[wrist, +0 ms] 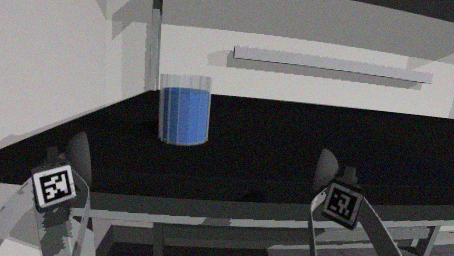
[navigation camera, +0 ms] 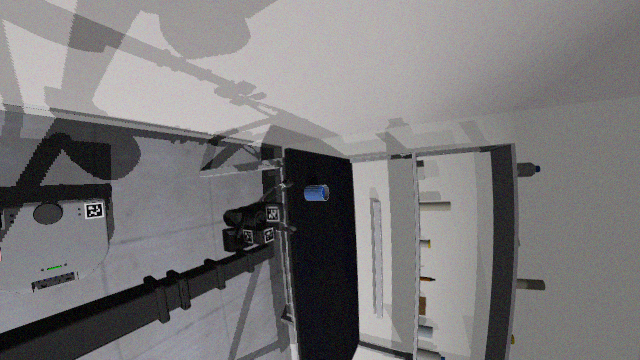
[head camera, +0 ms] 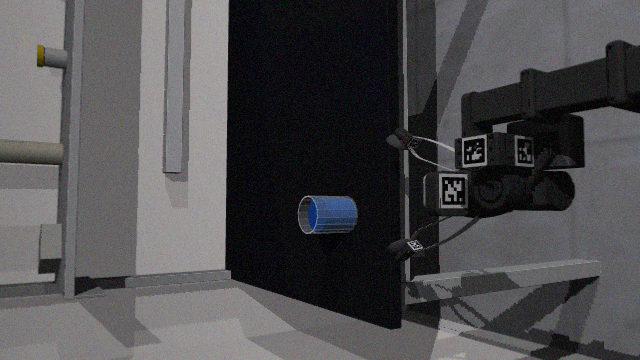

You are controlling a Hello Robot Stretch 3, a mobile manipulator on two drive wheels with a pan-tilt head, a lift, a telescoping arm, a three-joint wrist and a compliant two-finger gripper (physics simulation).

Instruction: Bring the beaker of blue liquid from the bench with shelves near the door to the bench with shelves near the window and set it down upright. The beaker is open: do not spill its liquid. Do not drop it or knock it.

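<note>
The open beaker of blue liquid (head camera: 334,215) (navigation camera: 316,193) (wrist: 185,115) stands upright on the black bench top (head camera: 300,100) (navigation camera: 322,280) (wrist: 280,145), near the side wall; the head and navigation views show it turned sideways. My gripper (head camera: 400,194) (navigation camera: 288,207) (wrist: 205,161) is open, its fingers wide apart with nothing between them. It is at the bench's front edge, with the beaker beyond the fingertips. In the wrist view the beaker lies between the two fingers' lines, a little left of the middle. The bench near the window cannot be made out.
A shelf (head camera: 71,150) (navigation camera: 416,225) above the bench bears a yellow-capped jar (head camera: 54,57) (navigation camera: 424,243) and a cream cylinder (head camera: 30,152) (navigation camera: 435,205). A grey rail (head camera: 174,90) (navigation camera: 377,260) (wrist: 330,65) runs along the back. The side wall (wrist: 55,65) is at the left in the wrist view.
</note>
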